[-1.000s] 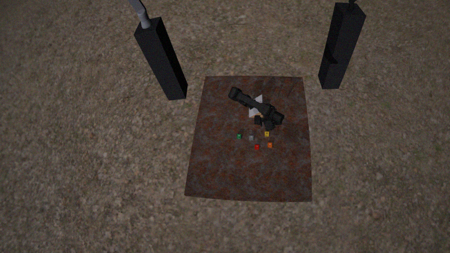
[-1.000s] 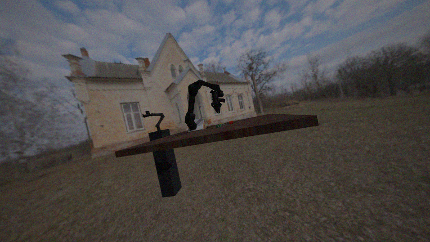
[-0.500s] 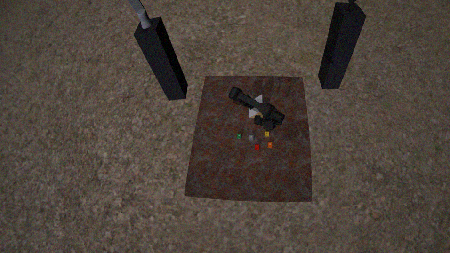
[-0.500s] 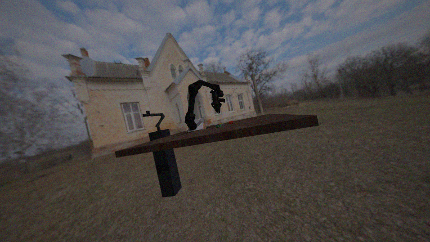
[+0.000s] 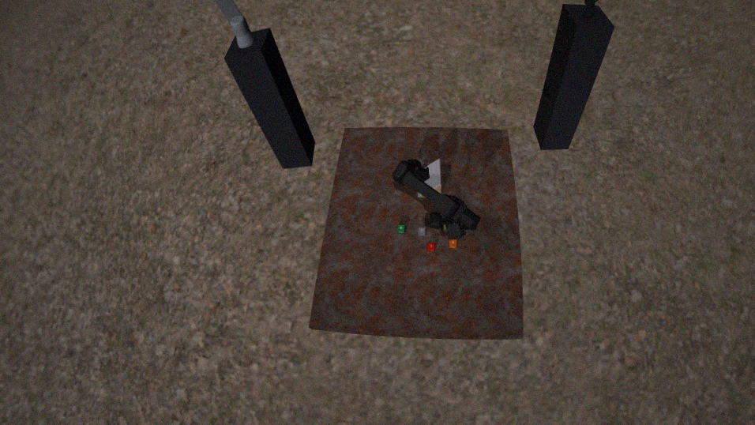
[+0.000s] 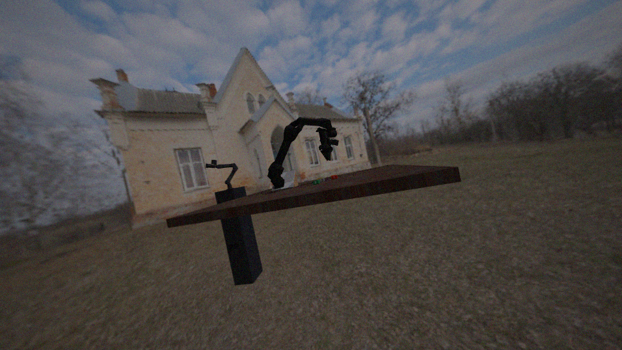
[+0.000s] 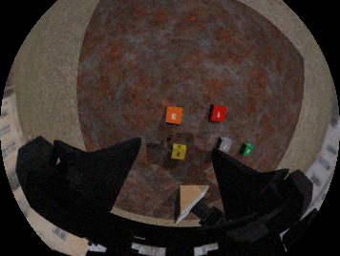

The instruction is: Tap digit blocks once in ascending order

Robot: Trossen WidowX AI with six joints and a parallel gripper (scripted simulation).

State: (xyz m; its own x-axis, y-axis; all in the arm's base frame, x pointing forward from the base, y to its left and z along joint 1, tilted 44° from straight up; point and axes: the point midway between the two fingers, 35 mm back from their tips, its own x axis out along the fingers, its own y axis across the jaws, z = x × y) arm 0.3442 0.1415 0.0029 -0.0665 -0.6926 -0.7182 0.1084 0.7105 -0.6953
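My gripper tip is now 220 mm to the left of the green block, 110 mm above it and 80 mm past it. The rest, counted from my gripper tip: orange block (110 mm below, 10 mm to the left, 10 mm ahead); red block (110 mm below, 90 mm to the right, 20 mm ahead); yellow block (110 mm below, 80 mm behind, 10 mm to the right).
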